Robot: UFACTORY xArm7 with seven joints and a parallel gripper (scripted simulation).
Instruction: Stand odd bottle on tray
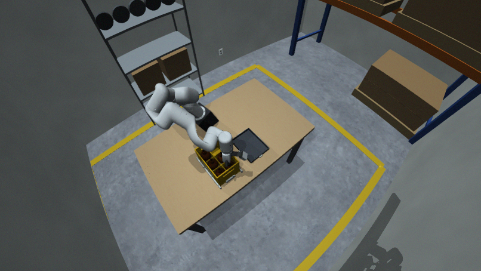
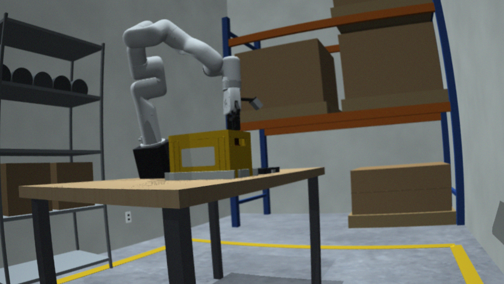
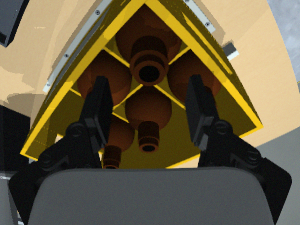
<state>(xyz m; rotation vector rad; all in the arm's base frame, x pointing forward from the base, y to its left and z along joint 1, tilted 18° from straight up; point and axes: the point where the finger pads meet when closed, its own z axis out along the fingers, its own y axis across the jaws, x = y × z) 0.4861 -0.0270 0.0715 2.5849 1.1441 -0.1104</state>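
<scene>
My gripper is now 110 mm above the bottle. From my hand the other things lie so: tray 250 mm to the left, 190 mm below, 80 mm behind; then crate 110 mm below, 90 mm behind, 50 mm to the right.
</scene>
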